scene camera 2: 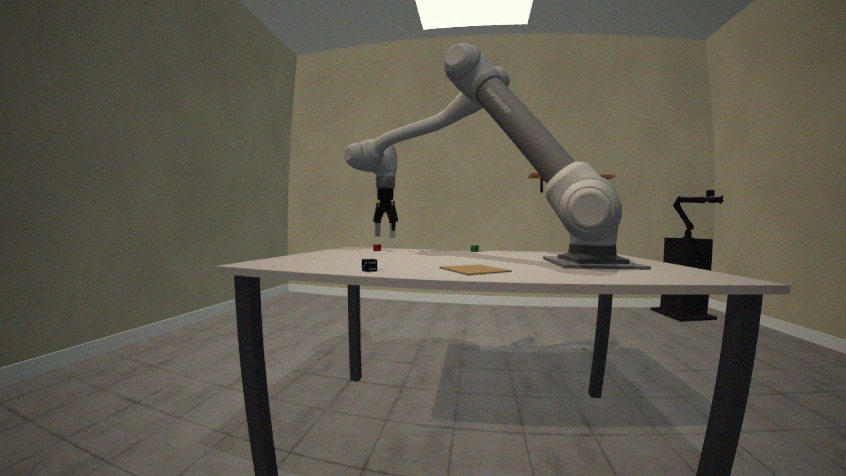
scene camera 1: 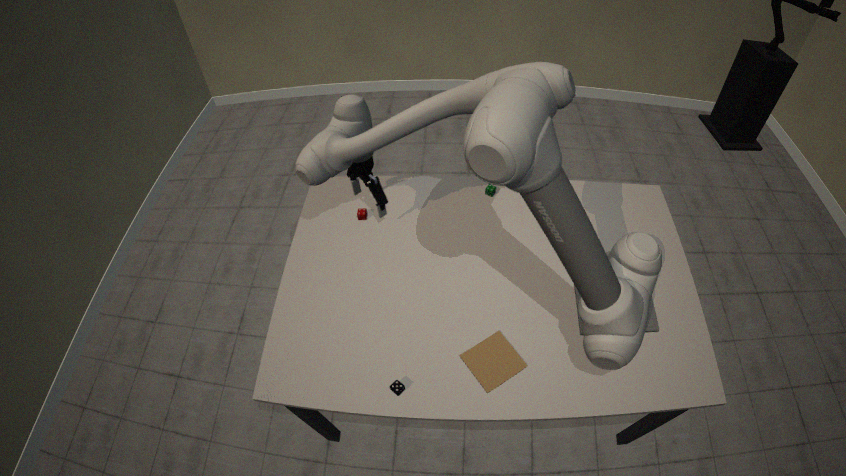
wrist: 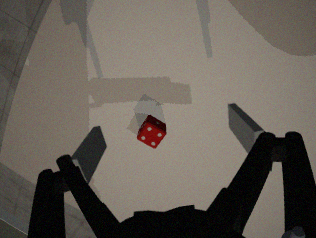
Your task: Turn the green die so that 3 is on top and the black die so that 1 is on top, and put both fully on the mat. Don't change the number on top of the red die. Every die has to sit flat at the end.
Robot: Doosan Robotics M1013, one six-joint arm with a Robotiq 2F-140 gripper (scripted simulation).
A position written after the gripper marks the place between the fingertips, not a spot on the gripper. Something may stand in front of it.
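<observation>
Gripper (scene camera 1: pixel 370 203), also (scene camera 2: pixel 384 237) and (wrist: pixel 164 126). Tan mat (scene camera 1: pixel 493 361); out of frame in the wrist view.
</observation>
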